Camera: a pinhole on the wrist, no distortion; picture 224 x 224 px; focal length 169.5 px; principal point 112.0 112.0 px. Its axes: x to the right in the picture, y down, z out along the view. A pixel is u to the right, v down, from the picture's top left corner.
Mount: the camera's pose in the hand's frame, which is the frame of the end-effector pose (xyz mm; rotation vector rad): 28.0 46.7 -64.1 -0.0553 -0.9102 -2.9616
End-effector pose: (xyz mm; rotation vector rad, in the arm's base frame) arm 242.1 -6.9 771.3 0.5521 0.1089 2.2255
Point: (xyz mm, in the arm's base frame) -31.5 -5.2 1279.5
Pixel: 10.9 117.1
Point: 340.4 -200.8 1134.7
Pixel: 158.3 175.7
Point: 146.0 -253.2 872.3
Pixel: 201.2 37.8
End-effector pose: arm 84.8 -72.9 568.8 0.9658 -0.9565 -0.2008
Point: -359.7 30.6 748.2
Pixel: 204.3 105.5
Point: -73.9 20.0 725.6
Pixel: 171.8 73.1
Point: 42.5 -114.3 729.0
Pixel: 50.8 151.3
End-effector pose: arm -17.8 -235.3 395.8 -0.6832 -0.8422 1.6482
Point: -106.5 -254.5 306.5
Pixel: 152.6 85.5
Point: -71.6 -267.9 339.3
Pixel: 212.1 140.5
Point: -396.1 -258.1 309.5
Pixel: 100.1 104.5
